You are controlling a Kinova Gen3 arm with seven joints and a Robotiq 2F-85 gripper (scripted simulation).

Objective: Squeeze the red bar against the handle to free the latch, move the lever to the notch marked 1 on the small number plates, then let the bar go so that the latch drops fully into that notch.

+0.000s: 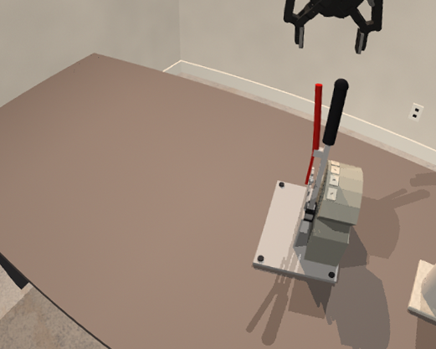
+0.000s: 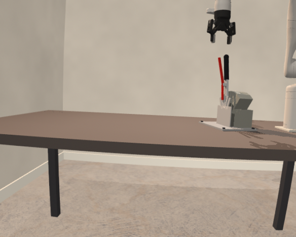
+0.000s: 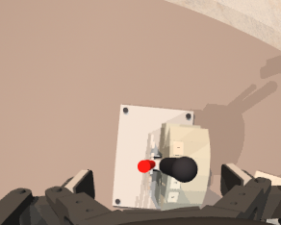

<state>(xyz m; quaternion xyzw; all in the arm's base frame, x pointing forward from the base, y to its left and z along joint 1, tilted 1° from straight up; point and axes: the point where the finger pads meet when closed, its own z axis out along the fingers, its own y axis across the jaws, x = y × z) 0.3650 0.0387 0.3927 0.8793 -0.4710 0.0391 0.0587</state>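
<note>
The red bar lies 200 mm below my hand, 20 mm behind it and 10 mm to the left of it.
</note>
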